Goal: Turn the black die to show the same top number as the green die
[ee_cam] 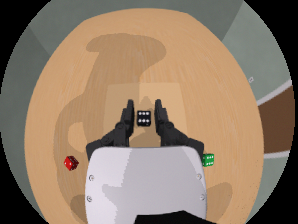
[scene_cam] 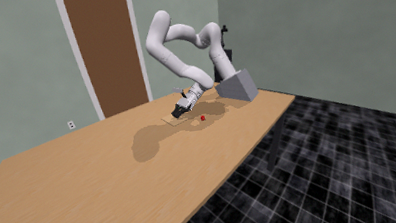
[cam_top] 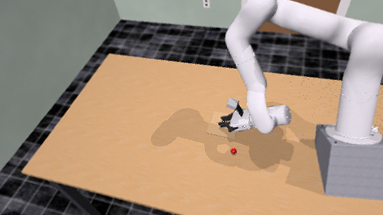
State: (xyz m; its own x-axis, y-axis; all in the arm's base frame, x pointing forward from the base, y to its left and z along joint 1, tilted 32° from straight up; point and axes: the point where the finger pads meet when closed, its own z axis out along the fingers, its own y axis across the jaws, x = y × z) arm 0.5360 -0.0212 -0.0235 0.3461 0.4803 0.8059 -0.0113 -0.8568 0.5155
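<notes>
Right now the black die is 10 mm below my hand. From my hand the other things lie so: green die (70 mm behind, 100 mm to the right, 20 mm below); red die (80 mm behind, 140 mm to the left, 20 mm below); tan mat (30 mm below).
</notes>
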